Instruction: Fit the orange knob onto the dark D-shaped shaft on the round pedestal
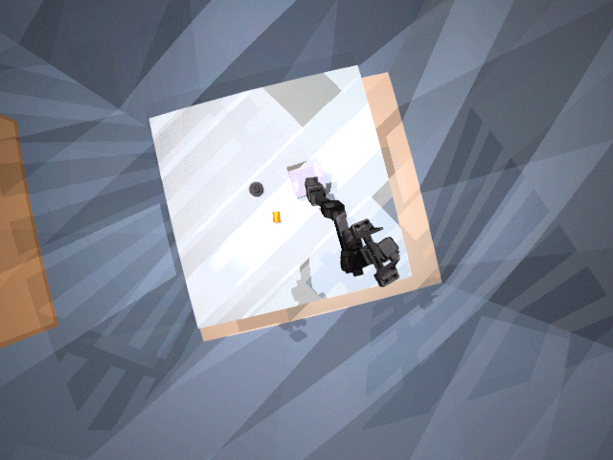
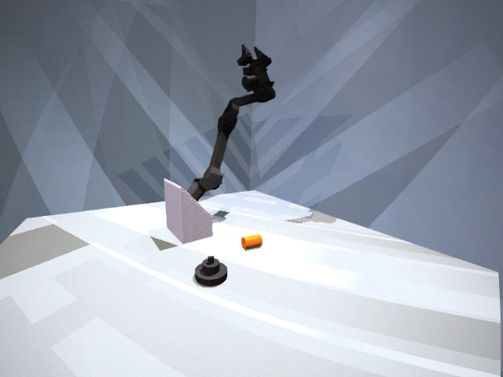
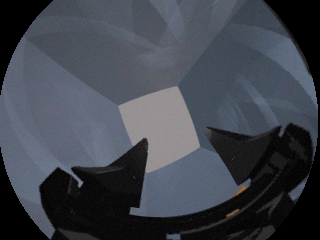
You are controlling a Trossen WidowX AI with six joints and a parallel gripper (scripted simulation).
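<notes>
Now: the orange knob 36 cm ahead of my gripper tip, 16 cm to the right of it and 78 cm below it. The rest, counted from my gripper tip: dark round pedestal (45 cm ahead, 34 cm to the right, 77 cm below).
</notes>
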